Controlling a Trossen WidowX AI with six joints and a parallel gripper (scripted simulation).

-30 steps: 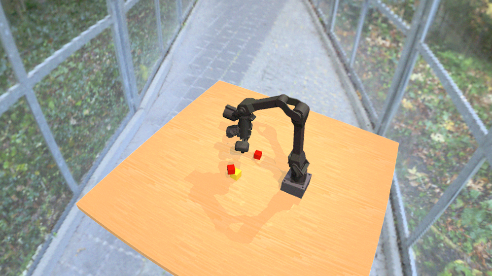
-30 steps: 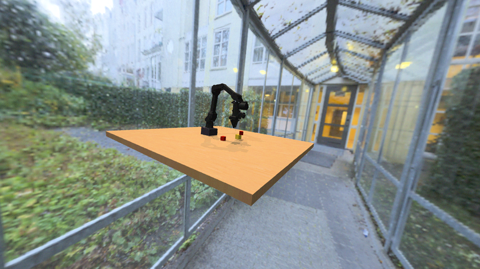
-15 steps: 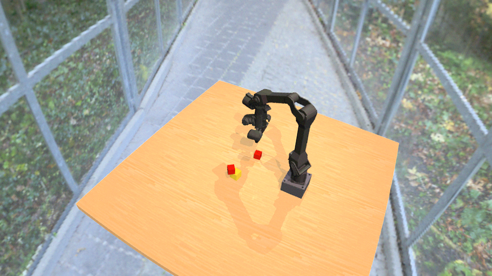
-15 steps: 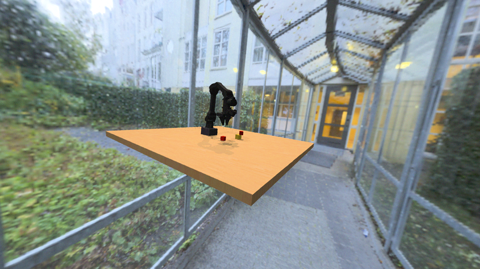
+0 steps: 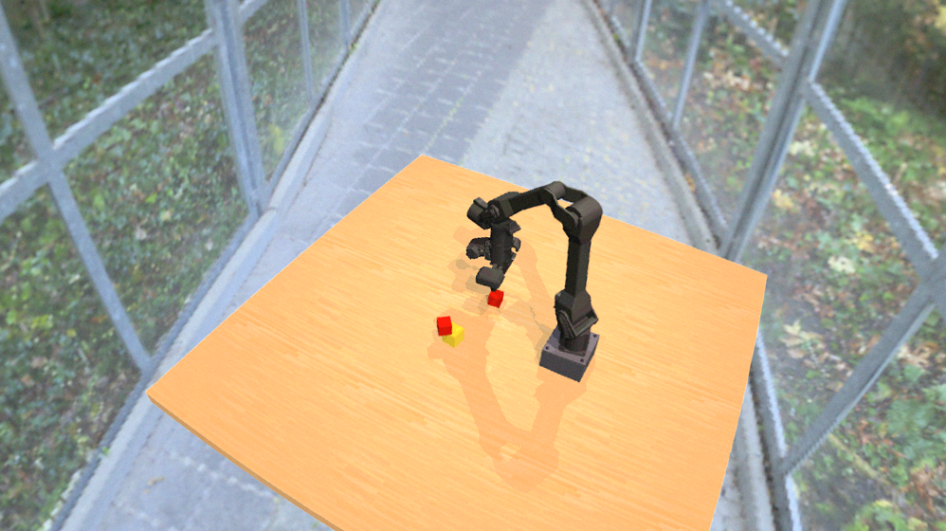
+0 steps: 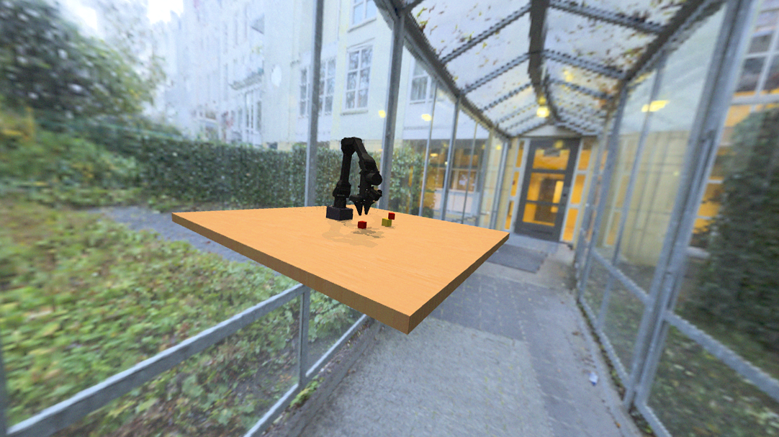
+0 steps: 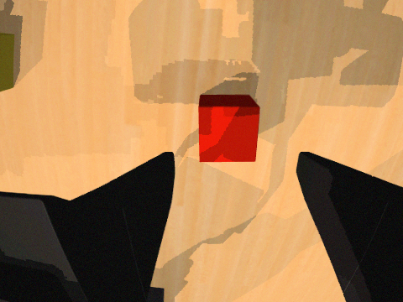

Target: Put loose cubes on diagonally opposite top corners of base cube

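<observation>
My gripper tip is 50 mm short of the yellow cube, 170 mm to the right of it and 50 mm above it.
</observation>
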